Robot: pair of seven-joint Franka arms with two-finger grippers.
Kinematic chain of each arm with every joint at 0, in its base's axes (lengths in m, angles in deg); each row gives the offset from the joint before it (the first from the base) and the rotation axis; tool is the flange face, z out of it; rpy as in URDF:
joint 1: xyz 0 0 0.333 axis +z
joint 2: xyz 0 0 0 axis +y
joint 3: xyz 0 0 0.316 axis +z
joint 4: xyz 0.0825 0 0 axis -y
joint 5: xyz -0.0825 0 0.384 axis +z
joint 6: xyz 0 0 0 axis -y
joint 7: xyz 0.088 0 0 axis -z
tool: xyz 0 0 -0.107 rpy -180 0 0
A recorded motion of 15 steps. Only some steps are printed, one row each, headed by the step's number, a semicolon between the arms.
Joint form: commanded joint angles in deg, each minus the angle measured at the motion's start. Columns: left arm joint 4, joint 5, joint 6, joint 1, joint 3, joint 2, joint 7; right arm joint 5, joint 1, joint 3, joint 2, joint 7, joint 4, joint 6.
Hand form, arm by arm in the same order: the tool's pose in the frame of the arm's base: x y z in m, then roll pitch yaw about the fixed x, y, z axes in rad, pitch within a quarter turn. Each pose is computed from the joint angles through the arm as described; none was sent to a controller.
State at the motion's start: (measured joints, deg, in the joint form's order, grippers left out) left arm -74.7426 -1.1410 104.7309 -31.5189 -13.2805 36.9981 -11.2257; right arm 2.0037 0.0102 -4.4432 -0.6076 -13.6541 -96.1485 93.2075
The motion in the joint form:
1: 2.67 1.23 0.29 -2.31 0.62 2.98 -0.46; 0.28 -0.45 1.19 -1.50 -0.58 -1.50 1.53
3: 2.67 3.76 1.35 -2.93 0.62 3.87 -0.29; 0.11 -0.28 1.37 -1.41 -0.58 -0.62 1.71
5: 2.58 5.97 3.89 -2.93 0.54 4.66 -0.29; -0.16 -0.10 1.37 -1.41 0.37 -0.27 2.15
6: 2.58 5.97 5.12 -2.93 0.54 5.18 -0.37; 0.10 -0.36 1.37 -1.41 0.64 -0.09 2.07
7: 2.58 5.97 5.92 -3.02 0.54 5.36 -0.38; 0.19 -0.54 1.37 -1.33 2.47 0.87 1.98
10: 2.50 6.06 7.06 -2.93 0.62 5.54 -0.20; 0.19 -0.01 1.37 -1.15 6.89 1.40 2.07
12: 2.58 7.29 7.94 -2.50 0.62 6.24 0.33; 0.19 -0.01 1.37 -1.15 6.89 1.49 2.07
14: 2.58 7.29 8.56 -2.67 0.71 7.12 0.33; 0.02 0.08 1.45 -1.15 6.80 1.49 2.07
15: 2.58 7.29 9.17 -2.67 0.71 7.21 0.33; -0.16 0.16 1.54 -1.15 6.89 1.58 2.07
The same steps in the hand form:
1: 0.5281 -0.5001 0.3461 3.0259 0.1356 -0.5731; 0.5466 -0.0318 0.5887 -3.0976 0.0035 0.1805
3: 0.5268 -0.5047 0.3359 3.0625 0.1231 -0.5962; 0.5484 -0.0289 0.5954 -3.1048 -0.0122 0.1868
5: 0.5319 -0.5065 0.3286 3.0882 0.0870 -0.6057; 0.5496 -0.0277 0.5990 -3.1123 -0.0240 0.1736
6: 0.5336 -0.5081 0.3237 3.0840 0.0752 -0.6031; 0.5495 -0.0297 0.6004 -3.1082 -0.0265 0.1639
7: 0.5339 -0.5100 0.3225 3.0813 0.0647 -0.6037; 0.5505 -0.0314 0.6075 -3.1085 -0.0393 0.1288
10: 0.5366 -0.5099 0.3211 3.0798 0.0492 -0.6037; 0.5521 -0.0263 0.6104 -3.1066 -0.0442 0.0609
12: 0.5428 -0.5060 0.3140 3.0952 0.0402 -0.6124; 0.5522 -0.0263 0.6111 -3.1068 -0.0458 0.0609
14: 0.5424 -0.5076 0.3036 3.0940 0.0450 -0.6137; 0.5523 -0.0250 0.6111 -3.1099 -0.0455 0.0657
15: 0.5432 -0.5084 0.3033 3.0920 0.0361 -0.6132; 0.5524 -0.0236 0.6119 -3.1132 -0.0466 0.0674

